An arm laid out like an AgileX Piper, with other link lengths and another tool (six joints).
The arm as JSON. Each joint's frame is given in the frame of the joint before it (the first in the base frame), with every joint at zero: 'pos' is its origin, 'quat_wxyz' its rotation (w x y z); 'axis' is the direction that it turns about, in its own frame. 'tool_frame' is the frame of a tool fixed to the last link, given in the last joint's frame.
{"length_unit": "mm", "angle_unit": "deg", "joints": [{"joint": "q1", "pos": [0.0, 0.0, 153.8], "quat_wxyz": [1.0, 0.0, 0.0, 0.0], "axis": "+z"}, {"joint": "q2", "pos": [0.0, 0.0, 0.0], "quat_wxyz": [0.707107, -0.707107, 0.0, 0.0], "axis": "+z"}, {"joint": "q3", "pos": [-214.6, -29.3, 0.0], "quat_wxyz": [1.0, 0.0, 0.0, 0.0], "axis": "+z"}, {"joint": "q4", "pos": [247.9, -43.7, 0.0], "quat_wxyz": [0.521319, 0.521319, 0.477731, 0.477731], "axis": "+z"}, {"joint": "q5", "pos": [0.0, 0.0, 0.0], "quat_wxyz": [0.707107, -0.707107, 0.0, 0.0], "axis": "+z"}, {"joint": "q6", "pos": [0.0, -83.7, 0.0], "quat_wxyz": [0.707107, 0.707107, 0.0, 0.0], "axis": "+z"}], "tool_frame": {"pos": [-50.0, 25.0, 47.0], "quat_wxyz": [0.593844, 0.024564, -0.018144, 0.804]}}
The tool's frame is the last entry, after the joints.
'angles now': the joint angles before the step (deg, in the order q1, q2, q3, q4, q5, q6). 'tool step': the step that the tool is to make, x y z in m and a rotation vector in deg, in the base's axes. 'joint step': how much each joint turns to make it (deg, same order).
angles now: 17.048, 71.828, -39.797, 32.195, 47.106, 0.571
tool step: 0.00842, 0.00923, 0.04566, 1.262, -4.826, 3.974
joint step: 0.000, -1.360, -7.831, -0.994, 5.464, -1.110
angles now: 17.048, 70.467, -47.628, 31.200, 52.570, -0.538
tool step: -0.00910, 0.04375, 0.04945, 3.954, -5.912, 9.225
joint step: 7.164, 0.634, -8.686, 2.119, 2.235, -1.763
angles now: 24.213, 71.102, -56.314, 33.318, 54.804, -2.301
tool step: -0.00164, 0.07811, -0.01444, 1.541, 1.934, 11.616
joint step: 10.942, 14.530, -10.132, 4.267, -2.177, -3.654
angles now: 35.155, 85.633, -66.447, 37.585, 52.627, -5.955
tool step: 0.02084, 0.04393, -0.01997, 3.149, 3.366, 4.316
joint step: 2.058, 14.075, -10.664, 6.966, 0.319, -5.335
